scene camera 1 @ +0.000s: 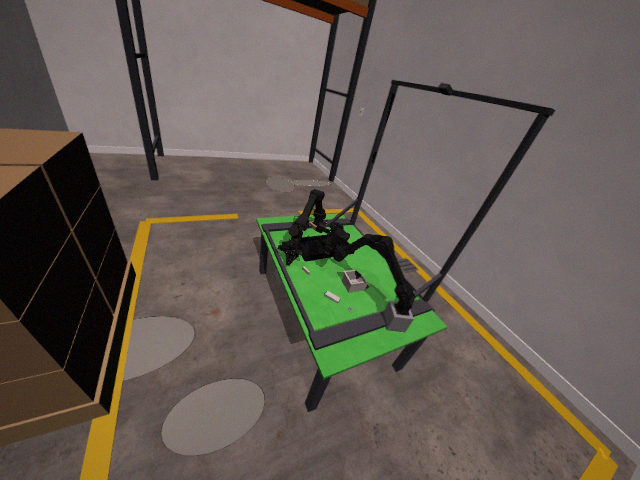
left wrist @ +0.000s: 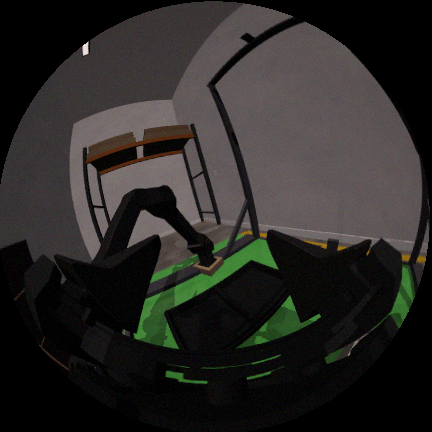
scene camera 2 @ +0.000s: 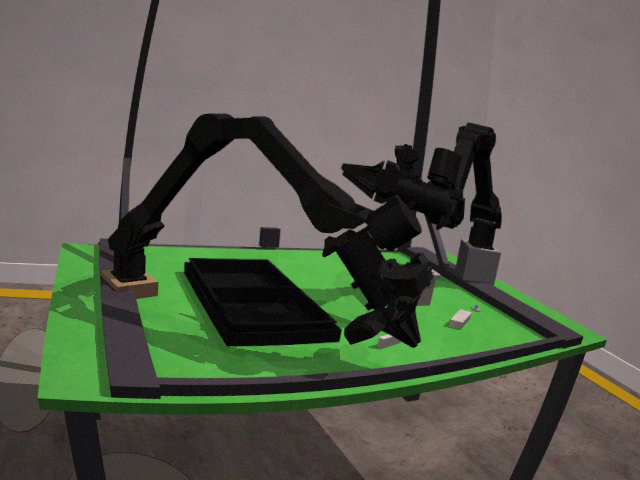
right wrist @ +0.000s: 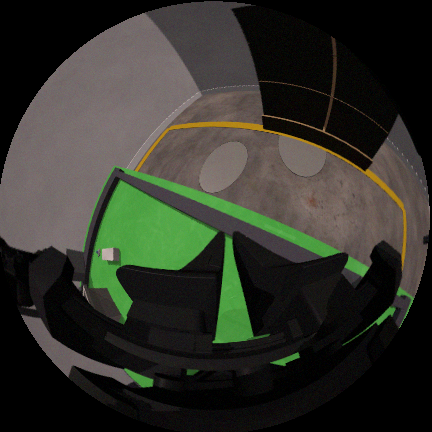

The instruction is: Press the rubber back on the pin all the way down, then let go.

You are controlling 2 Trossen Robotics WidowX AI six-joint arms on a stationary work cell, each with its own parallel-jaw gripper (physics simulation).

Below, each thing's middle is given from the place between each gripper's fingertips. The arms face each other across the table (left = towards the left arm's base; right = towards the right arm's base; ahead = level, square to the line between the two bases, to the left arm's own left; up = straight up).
The black tray [scene camera 2: 251, 302] lies 33 cm behind my right hand, 16 cm to the right of it and 3 cm below it. From my right hand the other things lie so: grey box [right wrist: 99, 298]: 35 cm behind, 21 cm to the left, 2 cm below; then grey block [scene camera 2: 475, 264]: 50 cm to the left, 40 cm behind.
Now: the black tray 6 cm behind my left hand, 13 cm to the right of it and 27 cm below it. From my left hand the other things lie so: grey box: 7 cm behind, 24 cm to the left, 25 cm below; grey block: 13 cm behind, 54 cm to the left, 23 cm below.
